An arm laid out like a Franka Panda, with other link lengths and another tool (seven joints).
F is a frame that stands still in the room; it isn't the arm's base.
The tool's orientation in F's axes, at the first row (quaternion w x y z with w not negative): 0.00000, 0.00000, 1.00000, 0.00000
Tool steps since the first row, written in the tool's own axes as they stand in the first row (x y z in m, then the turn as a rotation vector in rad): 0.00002, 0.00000, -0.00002, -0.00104, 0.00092, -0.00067; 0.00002, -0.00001, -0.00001, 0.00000, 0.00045, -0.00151; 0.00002, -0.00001, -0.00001, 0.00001, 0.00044, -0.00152; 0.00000, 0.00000, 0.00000, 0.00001, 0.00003, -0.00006; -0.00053, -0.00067, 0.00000, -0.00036, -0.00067, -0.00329; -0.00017, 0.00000, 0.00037, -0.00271, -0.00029, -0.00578; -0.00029, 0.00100, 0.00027, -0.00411, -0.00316, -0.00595; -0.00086, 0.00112, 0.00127, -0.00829, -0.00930, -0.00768; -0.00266, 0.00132, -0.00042, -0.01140, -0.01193, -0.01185; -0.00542, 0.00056, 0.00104, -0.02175, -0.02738, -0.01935; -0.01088, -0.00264, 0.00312, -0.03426, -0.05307, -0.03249; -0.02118, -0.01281, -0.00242, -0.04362, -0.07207, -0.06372; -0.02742, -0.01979, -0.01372, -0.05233, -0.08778, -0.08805
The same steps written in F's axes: -0.00002, 0.00000, 0.00002, 0.00104, 0.00092, 0.00067; -0.00002, -0.00001, 0.00001, 0.00000, 0.00045, 0.00151; -0.00002, -0.00001, 0.00001, -0.00001, 0.00044, 0.00152; 0.00000, 0.00000, 0.00000, -0.00001, 0.00003, 0.00006; 0.00053, -0.00067, 0.00000, 0.00036, -0.00067, 0.00329; 0.00017, 0.00000, -0.00037, 0.00271, -0.00029, 0.00578; 0.00029, 0.00100, -0.00027, 0.00411, -0.00316, 0.00595; 0.00086, 0.00112, -0.00127, 0.00829, -0.00930, 0.00768; 0.00266, 0.00132, 0.00042, 0.01140, -0.01193, 0.01185; 0.00542, 0.00056, -0.00104, 0.02175, -0.02738, 0.01935; 0.01088, -0.00264, -0.00312, 0.03426, -0.05307, 0.03249; 0.02118, -0.01281, 0.00242, 0.04362, -0.07207, 0.06372; 0.02742, -0.01979, 0.01372, 0.05233, -0.08778, 0.08805
